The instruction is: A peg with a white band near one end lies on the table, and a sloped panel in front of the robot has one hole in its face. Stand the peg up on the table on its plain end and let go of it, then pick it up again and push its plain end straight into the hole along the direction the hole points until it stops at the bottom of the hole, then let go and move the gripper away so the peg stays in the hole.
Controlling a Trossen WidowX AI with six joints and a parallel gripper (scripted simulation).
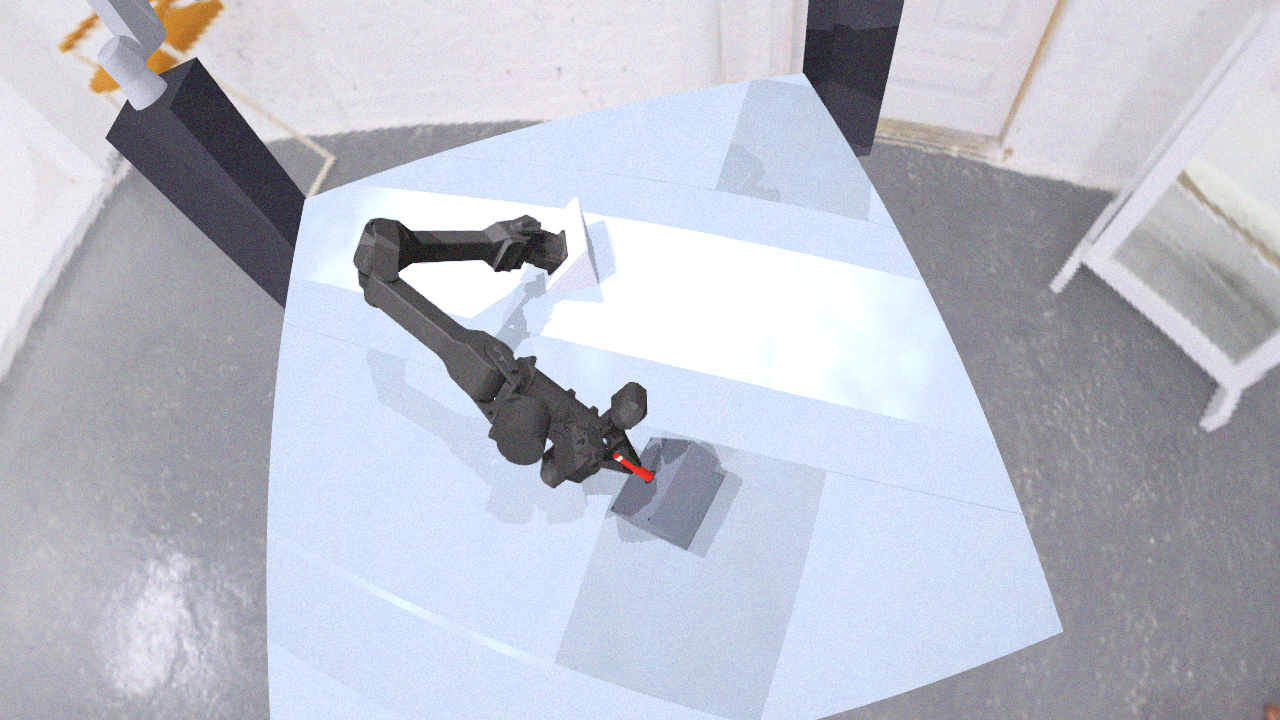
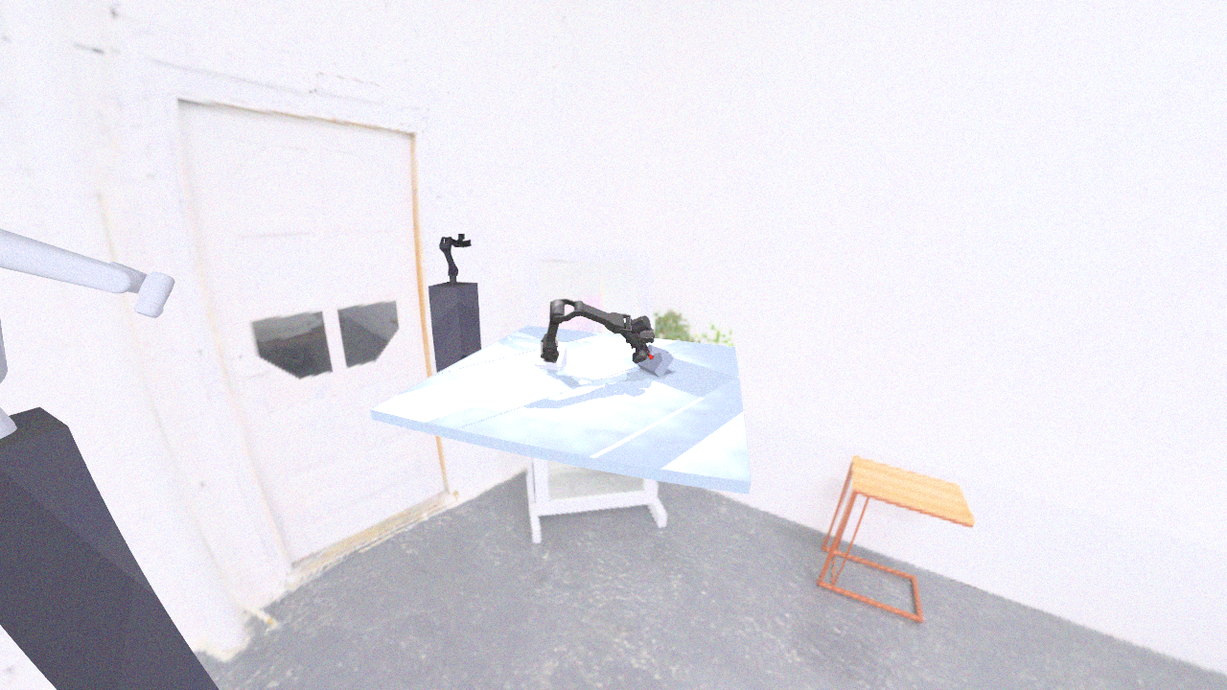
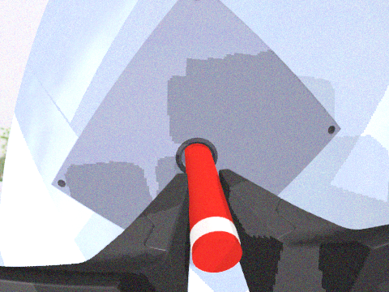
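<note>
The grey sloped panel lies 40 mm below my gripper tip, 30 mm to the left of it and 20 mm ahead of it. Also, from my gripper tip: red peg 10 mm to the right, 10 mm behind, 10 mm above.
</note>
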